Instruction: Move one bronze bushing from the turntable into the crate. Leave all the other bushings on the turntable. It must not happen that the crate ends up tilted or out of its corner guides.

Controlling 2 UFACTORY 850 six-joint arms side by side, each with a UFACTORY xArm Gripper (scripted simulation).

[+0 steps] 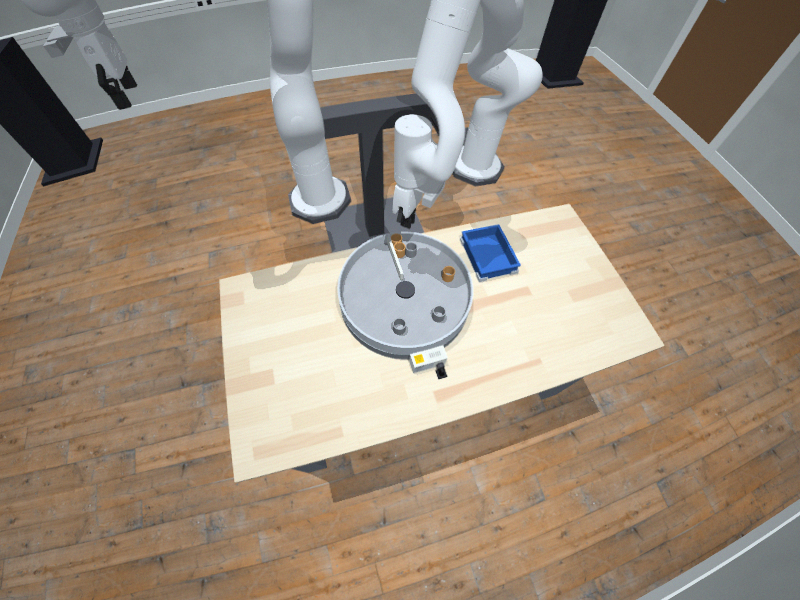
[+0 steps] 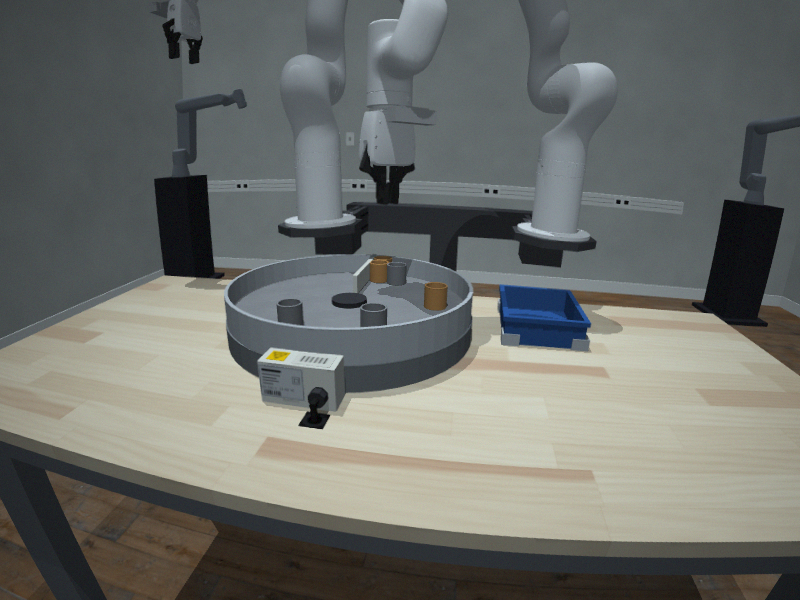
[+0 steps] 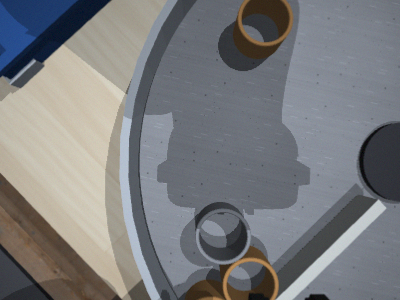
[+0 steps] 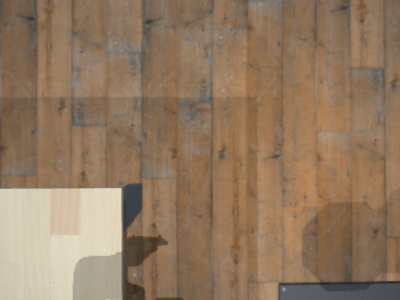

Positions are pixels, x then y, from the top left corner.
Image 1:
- my left gripper: 407, 224
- my right gripper: 128, 97
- blue crate: 489, 247
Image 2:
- my left gripper: 387, 203
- blue crate: 525, 305
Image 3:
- grey bushing: 230, 254
